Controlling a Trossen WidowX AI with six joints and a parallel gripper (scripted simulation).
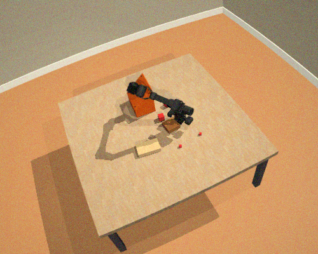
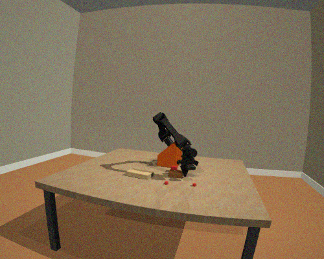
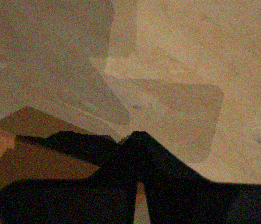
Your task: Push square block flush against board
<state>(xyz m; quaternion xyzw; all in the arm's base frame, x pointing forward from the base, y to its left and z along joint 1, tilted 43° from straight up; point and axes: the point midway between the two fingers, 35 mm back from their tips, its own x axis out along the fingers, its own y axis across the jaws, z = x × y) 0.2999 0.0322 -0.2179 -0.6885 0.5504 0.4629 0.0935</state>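
My gripper tip is 2 cm past the square block, 7 cm to the left of it and 1 cm below it. The rest, counted from my gripper tip: board 9 cm ahead, 29 cm to the right, 1 cm above.
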